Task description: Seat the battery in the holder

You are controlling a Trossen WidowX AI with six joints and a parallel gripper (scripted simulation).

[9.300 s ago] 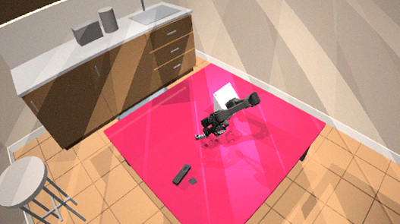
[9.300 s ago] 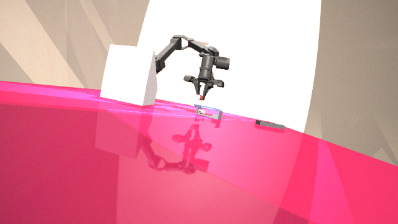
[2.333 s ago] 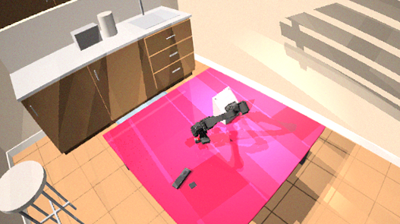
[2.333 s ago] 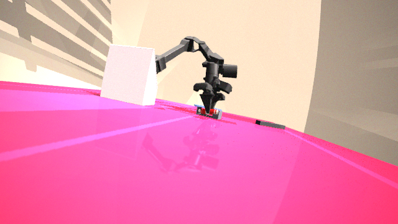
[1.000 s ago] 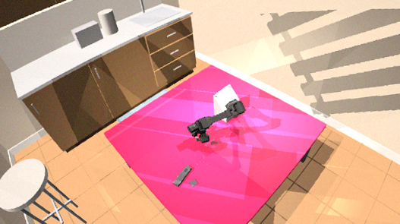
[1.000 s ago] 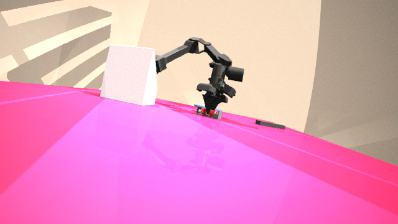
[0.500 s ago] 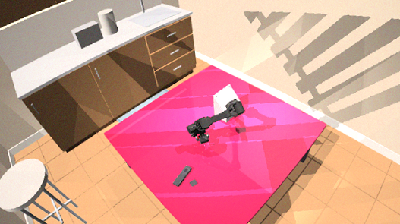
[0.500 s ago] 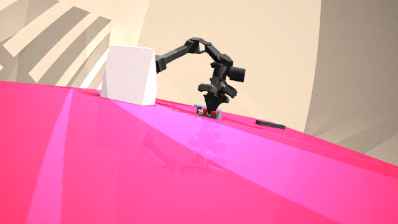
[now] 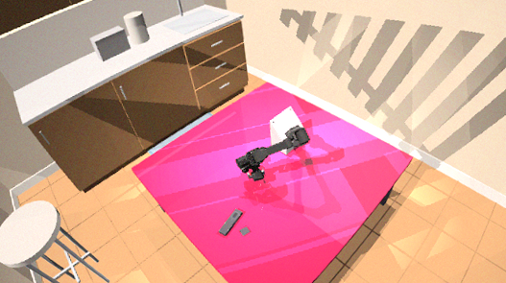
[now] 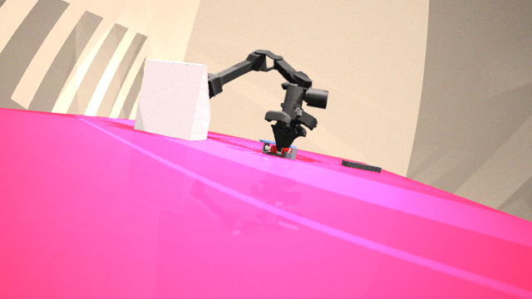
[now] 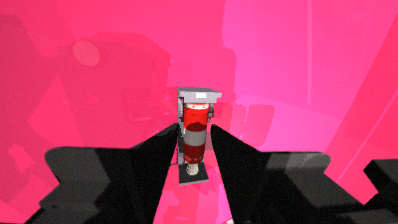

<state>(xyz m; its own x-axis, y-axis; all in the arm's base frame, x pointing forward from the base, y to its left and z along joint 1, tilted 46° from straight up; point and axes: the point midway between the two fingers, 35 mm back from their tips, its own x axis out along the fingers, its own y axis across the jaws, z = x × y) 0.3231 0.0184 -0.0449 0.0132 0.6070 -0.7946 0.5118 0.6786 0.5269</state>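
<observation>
Right now the battery is 10 mm above my gripper tip.
</observation>
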